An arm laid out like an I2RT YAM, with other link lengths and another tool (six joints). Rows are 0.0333 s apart.
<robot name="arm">
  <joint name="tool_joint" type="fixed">
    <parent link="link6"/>
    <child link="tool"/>
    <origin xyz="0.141 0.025 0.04" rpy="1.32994 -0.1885 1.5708"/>
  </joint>
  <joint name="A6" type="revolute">
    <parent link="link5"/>
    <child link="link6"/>
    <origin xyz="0.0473 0 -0.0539" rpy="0 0 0"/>
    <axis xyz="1 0 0"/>
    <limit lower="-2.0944" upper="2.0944"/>
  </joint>
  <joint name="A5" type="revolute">
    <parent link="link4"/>
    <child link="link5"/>
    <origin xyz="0.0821 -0.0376 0.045" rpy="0 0 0"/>
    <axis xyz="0 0 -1"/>
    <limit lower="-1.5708" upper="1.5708"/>
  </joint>
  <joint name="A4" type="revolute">
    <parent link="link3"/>
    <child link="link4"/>
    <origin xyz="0.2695 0.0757 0.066" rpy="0 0 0"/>
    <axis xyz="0 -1 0"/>
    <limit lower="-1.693" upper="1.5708"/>
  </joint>
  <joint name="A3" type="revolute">
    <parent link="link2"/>
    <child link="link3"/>
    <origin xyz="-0.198 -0.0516 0" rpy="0 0 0"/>
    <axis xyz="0 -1 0"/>
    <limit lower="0" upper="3.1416"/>
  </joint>
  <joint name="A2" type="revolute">
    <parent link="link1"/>
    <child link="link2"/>
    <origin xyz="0.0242 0.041 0.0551" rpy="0 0 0"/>
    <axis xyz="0 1 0"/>
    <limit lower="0" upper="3.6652"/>
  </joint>
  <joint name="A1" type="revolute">
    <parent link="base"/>
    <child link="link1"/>
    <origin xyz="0 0 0.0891" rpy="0 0 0"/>
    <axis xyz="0 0 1"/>
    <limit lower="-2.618" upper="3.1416"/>
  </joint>
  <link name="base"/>
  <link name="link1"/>
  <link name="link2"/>
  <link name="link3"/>
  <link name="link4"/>
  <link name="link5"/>
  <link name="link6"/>
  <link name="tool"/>
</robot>
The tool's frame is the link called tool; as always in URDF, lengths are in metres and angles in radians.
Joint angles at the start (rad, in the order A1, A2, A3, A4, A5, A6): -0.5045 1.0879 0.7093 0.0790 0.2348 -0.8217
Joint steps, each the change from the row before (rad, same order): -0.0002 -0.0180 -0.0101 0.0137 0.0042 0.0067; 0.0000 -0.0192 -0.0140 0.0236 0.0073 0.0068; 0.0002 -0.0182 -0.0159 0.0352 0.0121 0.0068; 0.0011 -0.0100 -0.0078 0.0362 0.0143 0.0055; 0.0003 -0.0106 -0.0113 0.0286 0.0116 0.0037; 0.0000 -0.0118 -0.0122 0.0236 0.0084 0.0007; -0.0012 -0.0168 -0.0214 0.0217 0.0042 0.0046; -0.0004 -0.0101 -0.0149 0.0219 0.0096 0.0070
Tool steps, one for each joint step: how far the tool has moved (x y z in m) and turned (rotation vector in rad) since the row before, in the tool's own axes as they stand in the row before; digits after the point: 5 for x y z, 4 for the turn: -0.00480 0.00431 -0.00166 -0.0144 -0.0183 0.0077; -0.00585 0.00489 -0.00149 -0.0184 -0.0249 0.0080; -0.00750 0.00580 -0.00092 -0.0228 -0.0337 0.0083; -0.00802 0.00679 0.00043 -0.0228 -0.0348 0.0073; -0.00567 0.00387 -0.00025 -0.0156 -0.0266 0.0051; -0.00446 0.00300 -0.00073 -0.0135 -0.0207 0.0024; -0.00260 0.00054 -0.00206 -0.0104 -0.0156 0.0062; -0.00346 0.00081 -0.00091 -0.0079 -0.0198 0.0076
